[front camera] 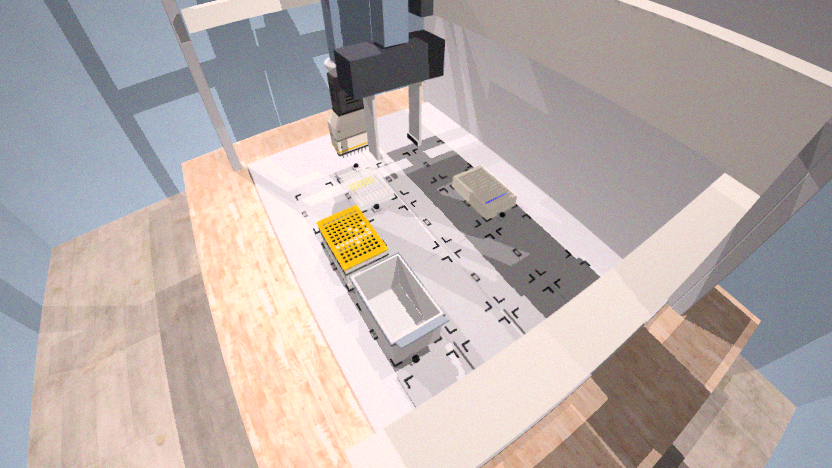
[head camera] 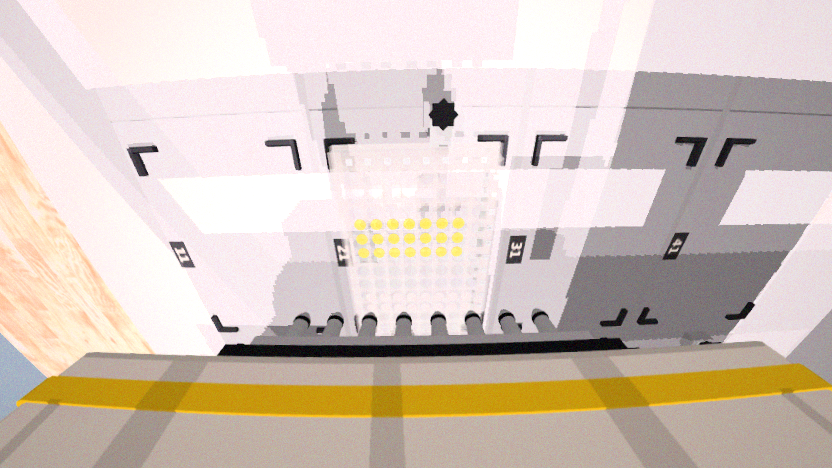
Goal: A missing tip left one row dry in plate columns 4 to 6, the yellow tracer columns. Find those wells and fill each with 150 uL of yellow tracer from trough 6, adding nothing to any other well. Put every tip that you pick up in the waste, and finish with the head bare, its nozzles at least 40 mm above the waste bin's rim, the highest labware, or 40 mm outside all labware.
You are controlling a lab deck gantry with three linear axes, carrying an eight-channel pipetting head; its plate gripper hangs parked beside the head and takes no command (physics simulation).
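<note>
The clear plate (front camera: 381, 196) (head camera: 493, 291) lies beneath and ahead of the head. In the head view, yellow wells (head camera: 409, 238) form three lines of seven; the eighth place at each line's right end looks dry. The pipetting head (front camera: 349, 129) (head camera: 372, 401) is raised; its nozzles (head camera: 403, 321) are bare. The parked gripper (front camera: 396, 149) is open, with nothing between its two pale jaws. The yellow tip rack (front camera: 338, 216) holds white tips in some holes. The white waste bin (front camera: 420, 332) looks empty. The beige trough block (front camera: 501, 208) shows a blue line; trough 6's yellow tracer cannot be made out.
The waste bin stands right in front of the tip rack, and the trough block stands to the right, across the deck. Black knobs (front camera: 376, 206) (head camera: 443, 114) and corner brackets (head camera: 493, 139) mark the deck positions. A pale frame beam (front camera: 512, 355) crosses the front.
</note>
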